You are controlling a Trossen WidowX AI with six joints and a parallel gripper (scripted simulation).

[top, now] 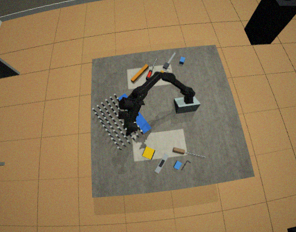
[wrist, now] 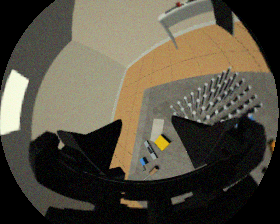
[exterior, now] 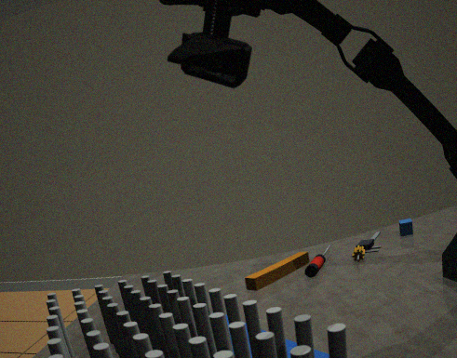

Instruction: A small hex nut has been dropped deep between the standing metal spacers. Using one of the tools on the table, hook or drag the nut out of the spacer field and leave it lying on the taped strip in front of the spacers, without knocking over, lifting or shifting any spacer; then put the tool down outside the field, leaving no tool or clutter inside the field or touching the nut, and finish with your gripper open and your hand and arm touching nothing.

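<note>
Now: gripper tip 46 cm past the hook tool, 16 cm to the right of it and 35 cm above it. The rest, counted from my gripper tip: grey flat tool (21 cm behind, 20 cm to the left, 35 cm below); then yellow block (12 cm behind, 11 cm to the left, 34 cm below); then blue taped strip (2 cm behind, 25 cm to the right, 36 cm below).
</note>
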